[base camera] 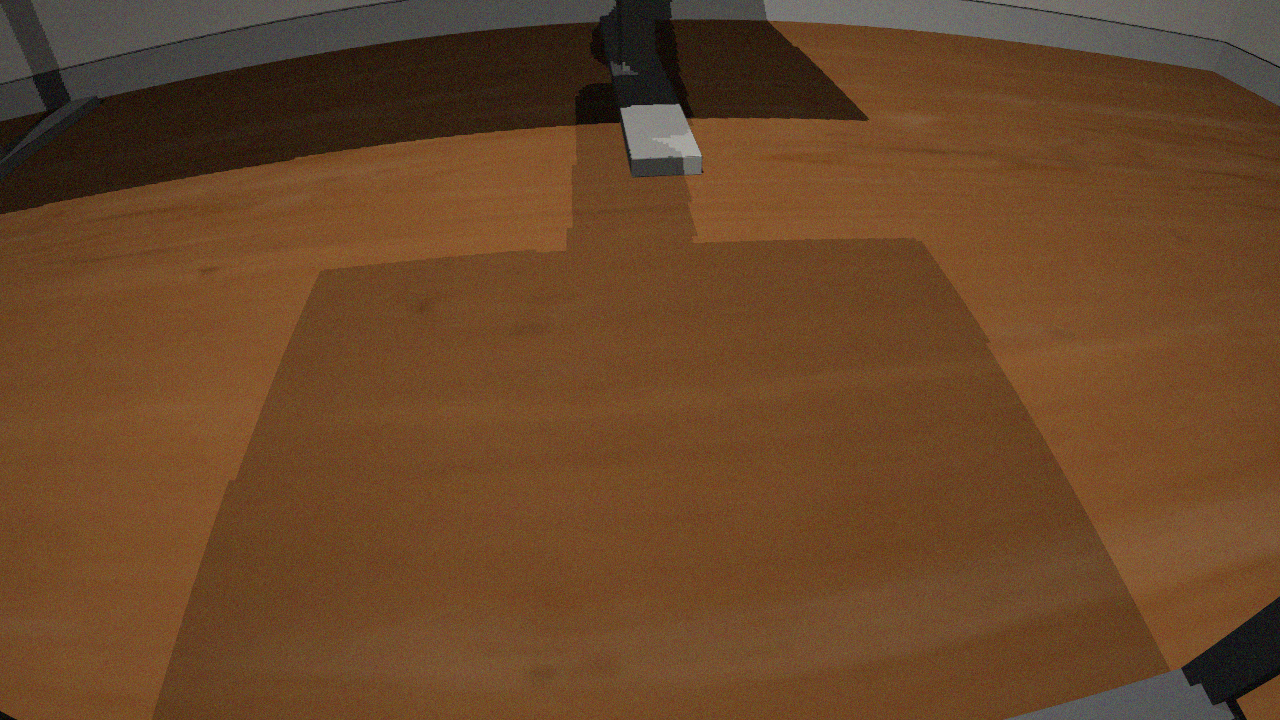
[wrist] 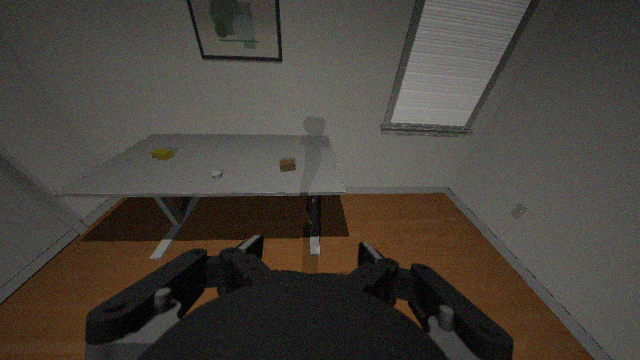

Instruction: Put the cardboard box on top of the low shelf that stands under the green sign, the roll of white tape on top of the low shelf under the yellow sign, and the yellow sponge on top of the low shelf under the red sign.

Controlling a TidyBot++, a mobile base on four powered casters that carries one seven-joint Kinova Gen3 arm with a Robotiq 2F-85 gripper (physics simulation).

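Frame: origin at the arm's base, x down, y back, z left, level; millimetres.
Where they show: gripper, fingertip midpoint: (wrist: 310, 249).
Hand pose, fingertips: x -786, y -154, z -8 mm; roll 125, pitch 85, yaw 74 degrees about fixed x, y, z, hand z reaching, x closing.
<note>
Each offset is from my fingertips to the centre of the thing. "spot": to the spot under its first point. Level surfaces: height alone.
In the wrist view a small brown cardboard box @(dx +438, dy -823, dz +133 mm) (wrist: 287, 165) sits on the right part of a grey-white table @(dx +463 mm) (wrist: 250, 188). The roll of white tape @(dx +451, dy -728, dz +526 mm) (wrist: 216, 174) lies near the table's front edge, left of the box. The yellow sponge @(dx +440, dy -941, dz +978 mm) (wrist: 162, 154) lies on the table's left part, farther back. My gripper (wrist: 310, 249) is open, with no object between its fingers, and is well apart from the table and the three objects. The low shelves and the green, yellow and red signs do not show in these views.
A table foot (base camera: 660, 132) (wrist: 314, 245) stands on the wooden floor ahead of the base. Another table foot (wrist: 166, 242) stands to the left. Behind the table is a wall with a framed picture (wrist: 242, 58) and a window @(spot: dx -65, dy -1401, dz -1034 mm) (wrist: 440, 75). Another wall runs along the right.
</note>
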